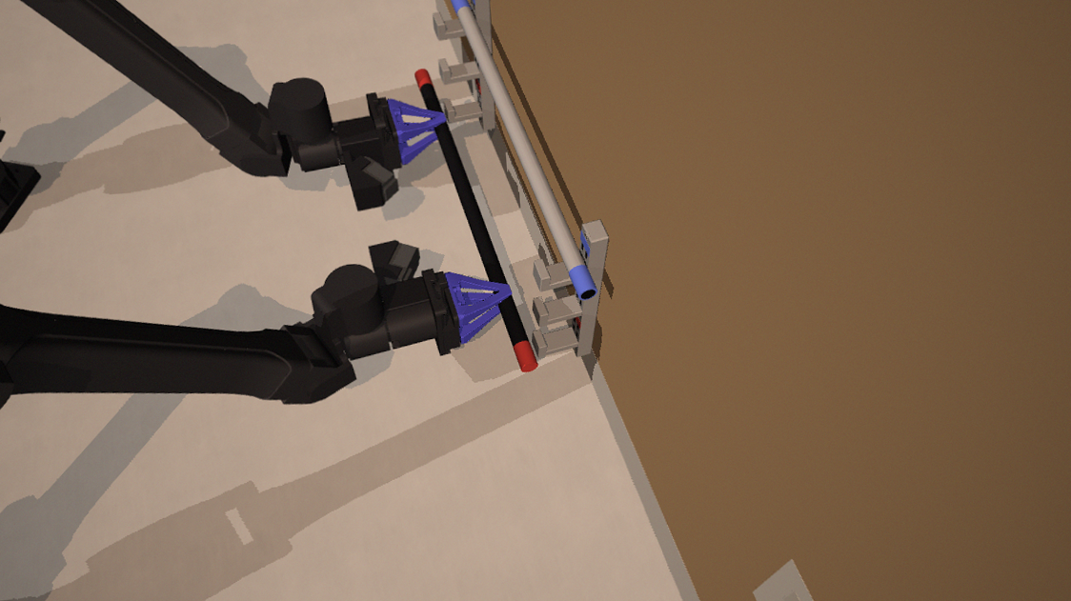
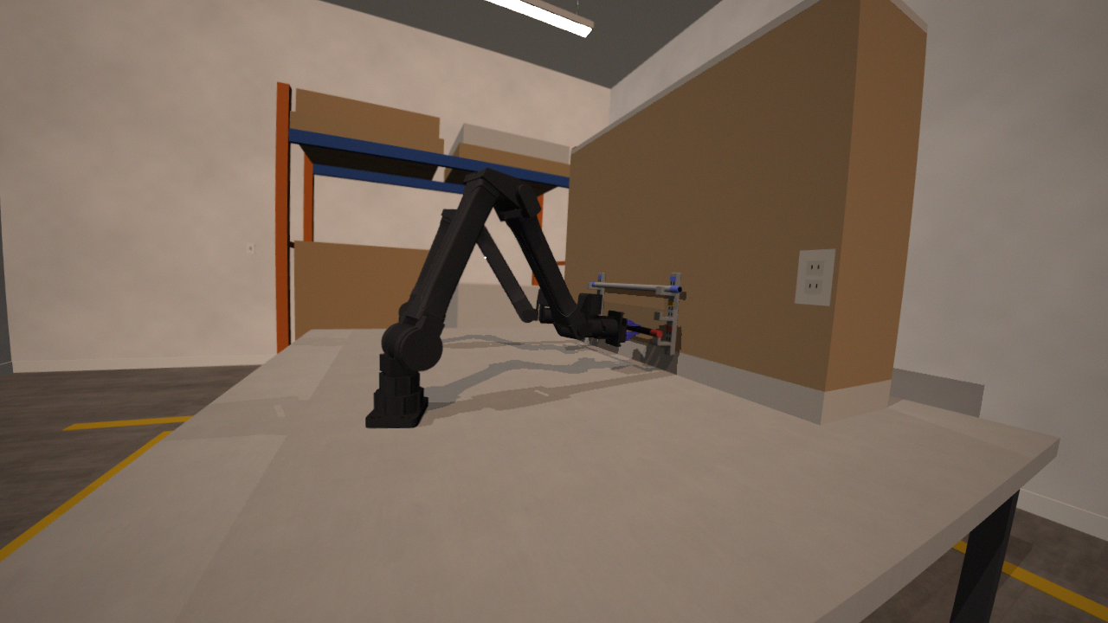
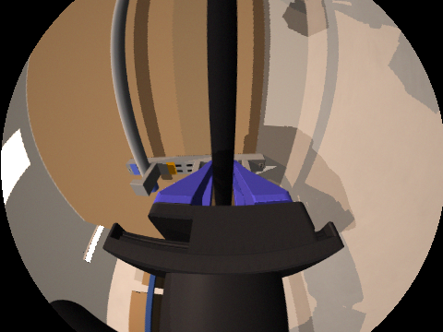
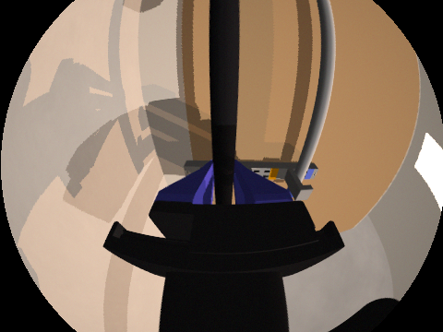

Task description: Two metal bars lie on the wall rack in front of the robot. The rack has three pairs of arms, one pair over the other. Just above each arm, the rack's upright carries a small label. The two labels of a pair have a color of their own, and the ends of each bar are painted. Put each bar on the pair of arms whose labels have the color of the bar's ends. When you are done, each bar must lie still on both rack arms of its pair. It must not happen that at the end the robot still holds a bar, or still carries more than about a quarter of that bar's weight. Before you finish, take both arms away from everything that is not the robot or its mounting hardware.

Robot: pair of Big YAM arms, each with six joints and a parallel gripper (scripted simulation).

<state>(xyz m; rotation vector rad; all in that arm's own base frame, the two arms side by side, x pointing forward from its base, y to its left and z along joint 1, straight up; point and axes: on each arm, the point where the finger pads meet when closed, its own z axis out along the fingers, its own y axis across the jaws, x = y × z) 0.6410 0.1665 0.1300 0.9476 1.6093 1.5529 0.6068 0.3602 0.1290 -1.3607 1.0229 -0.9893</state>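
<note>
My right hand is 80 mm short of the grey skirting strip, 110 mm to the right of it and 90 mm above it. Also, from my right hand: brown wall panel: 230 mm ahead, 120 mm to the left, 320 mm above; metal bar: 10 mm behind, 150 mm to the left.
</note>
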